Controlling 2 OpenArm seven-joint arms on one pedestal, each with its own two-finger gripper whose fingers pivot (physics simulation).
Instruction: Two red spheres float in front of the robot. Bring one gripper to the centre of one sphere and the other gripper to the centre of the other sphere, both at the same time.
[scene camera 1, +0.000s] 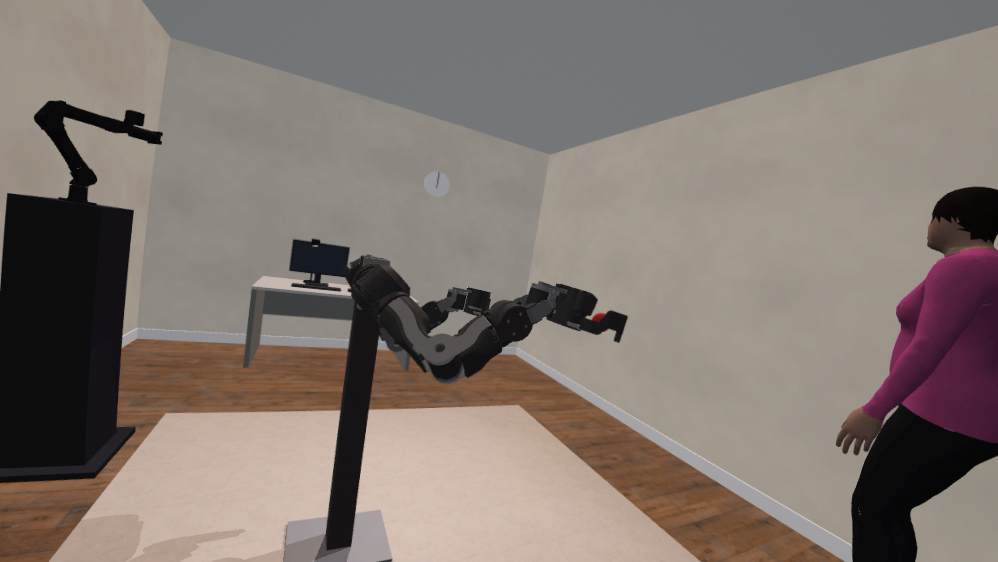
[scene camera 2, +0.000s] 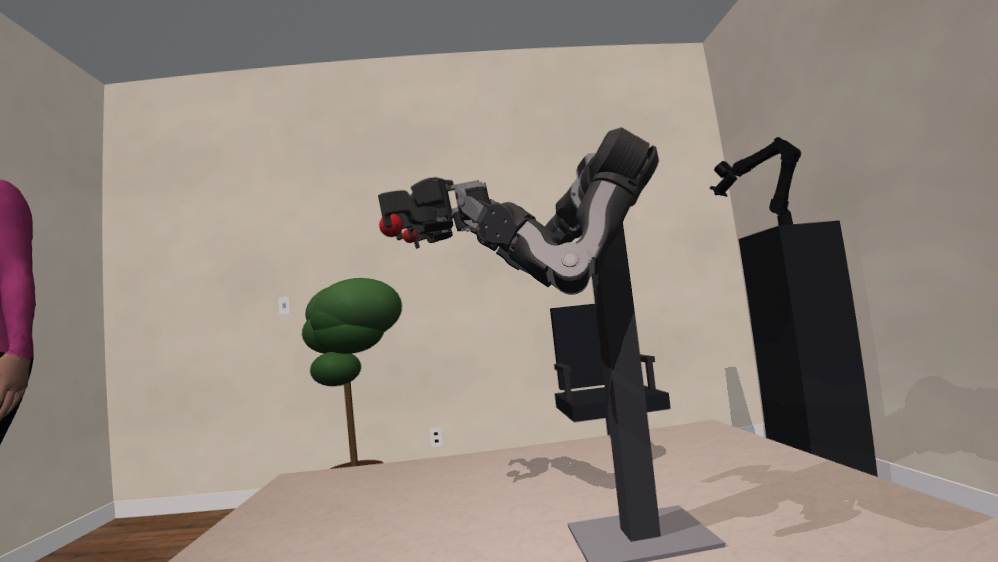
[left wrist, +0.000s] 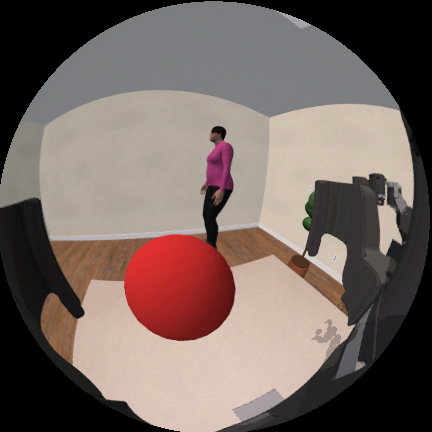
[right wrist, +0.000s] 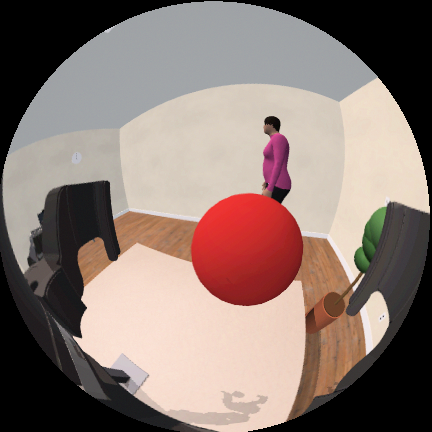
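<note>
One red sphere (scene camera 2: 390, 224) (left wrist: 180, 287) floats between the widely spread fingers of my open left gripper (scene camera 2: 400, 223) (left wrist: 196, 281); in the left wrist view it lies slightly left of midway between the fingertips. The other red sphere (scene camera 1: 598, 316) (scene camera 2: 409, 235) (right wrist: 247, 249) floats at my open right gripper (scene camera 1: 608, 326) (right wrist: 233, 285); in the right wrist view it lies above and slightly right of midway between the fingertips. Neither gripper holds anything. In scene camera 1 the left fingers and their sphere are hidden behind the right arm. In scene camera 2 the grippers overlap.
A person in a pink top (scene camera 1: 953, 342) (left wrist: 220, 165) (right wrist: 276, 160) stands beyond the spheres. A potted tree (scene camera 2: 354, 314) (right wrist: 327, 310), a desk (scene camera 1: 279, 284), a chair (scene camera 2: 576, 345) and a black cabinet with another arm (scene camera 1: 55, 335) (scene camera 2: 810, 335) stand around the pedestal (scene camera 1: 349, 432) (scene camera 2: 632, 432).
</note>
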